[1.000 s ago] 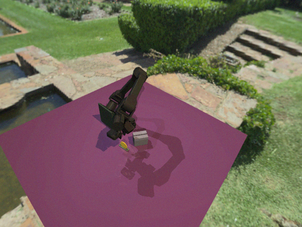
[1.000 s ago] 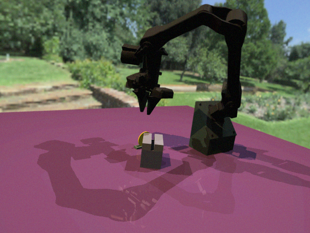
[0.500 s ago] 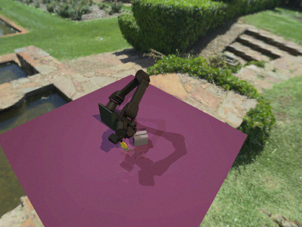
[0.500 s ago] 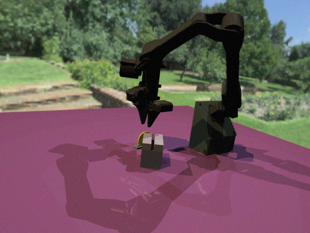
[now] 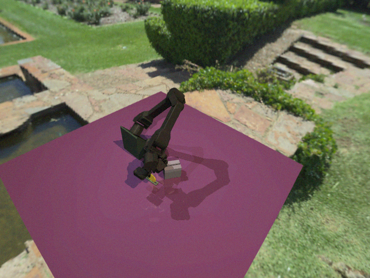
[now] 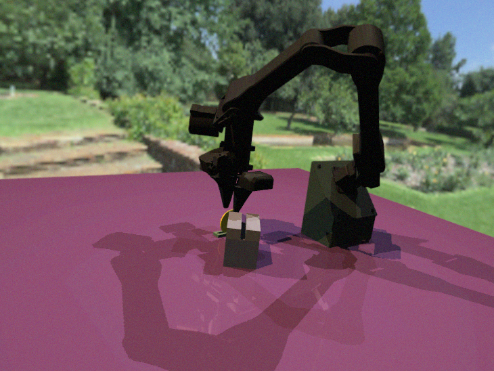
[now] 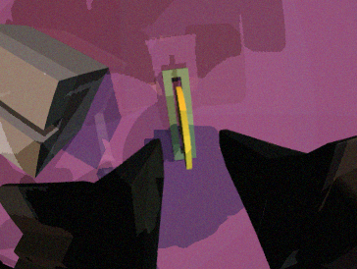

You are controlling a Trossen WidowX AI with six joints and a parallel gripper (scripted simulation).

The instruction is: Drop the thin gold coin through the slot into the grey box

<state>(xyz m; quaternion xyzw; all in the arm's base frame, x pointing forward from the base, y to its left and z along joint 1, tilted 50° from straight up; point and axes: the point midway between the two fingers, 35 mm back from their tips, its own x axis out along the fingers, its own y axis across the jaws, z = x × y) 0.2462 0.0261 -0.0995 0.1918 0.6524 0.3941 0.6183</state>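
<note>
The gold coin is 30 mm below my gripper tip.
</note>
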